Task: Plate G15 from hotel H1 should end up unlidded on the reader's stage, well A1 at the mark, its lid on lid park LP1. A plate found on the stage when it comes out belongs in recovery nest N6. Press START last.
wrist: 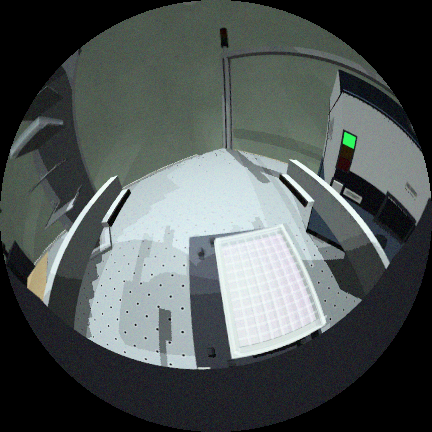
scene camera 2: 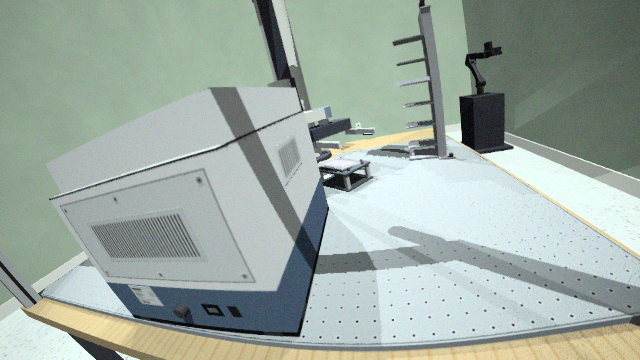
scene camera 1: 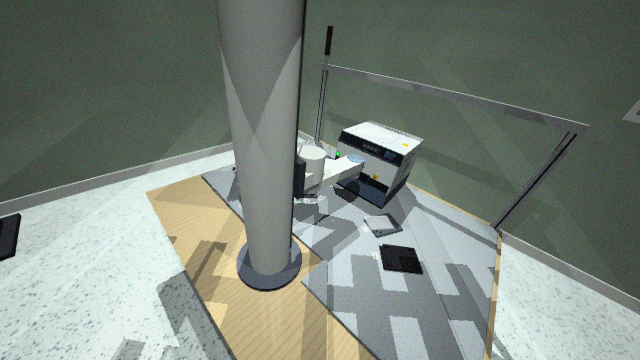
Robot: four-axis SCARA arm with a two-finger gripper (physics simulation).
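Where they show: gripper, between the fingertips: [wrist: 202, 170] [scene camera 2: 358, 137]; arm's base, origin of its link: [scene camera 1: 270, 259].
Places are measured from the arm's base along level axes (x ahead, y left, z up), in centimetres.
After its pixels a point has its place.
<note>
A pale, multi-well plate [scene camera 2: 342, 164] {x 48.3, y 24.2, z 9.4 cm} [wrist: 270, 290] {x 42.4, y 21.5, z 9.1 cm} lies flat on a dark raised stand [scene camera 2: 348, 181] {x 51.0, y 25.3, z 4.4 cm} [wrist: 205, 300] {x 38.6, y 25.8, z 7.3 cm}; no plate label is readable, and I cannot tell if it has a lid. My gripper [scene camera 2: 345, 138] [wrist: 202, 170] {x 44.5, y 30.6, z 16.1 cm} is open with nothing between its fingers. It is above the stand, and the plate sits low and right of the finger midline in the wrist view. The reader [scene camera 1: 380, 150] {x 63.3, y -5.2, z 32.4 cm} [scene camera 2: 175, 200] {x 99.0, y 13.0, z 24.8 cm} [wrist: 380, 135] {x 61.3, y 12.2, z 24.9 cm} shows a green light [wrist: 349, 140] {x 61.0, y 17.8, z 21.1 cm}. Small buttons [wrist: 337, 187] {x 60.4, y 17.7, z 13.1 cm} are on its front. The stage is hidden.
A shelf hotel [scene camera 2: 432, 75] {x 34.3, y 59.1, z 30.9 cm} stands behind the raised stand in scene view 2. A black nest [scene camera 1: 401, 260] {x 38.0, y -38.6, z 2.5 cm} and a grey nest [scene camera 1: 383, 224] {x 50.2, y -23.5, z 3.2 cm} lie before the reader. The arm's column [scene camera 1: 265, 150] {x -4.1, y -6.2, z 51.8 cm} hides part of scene view 1. A black robot stands on a pedestal [scene camera 2: 482, 122].
</note>
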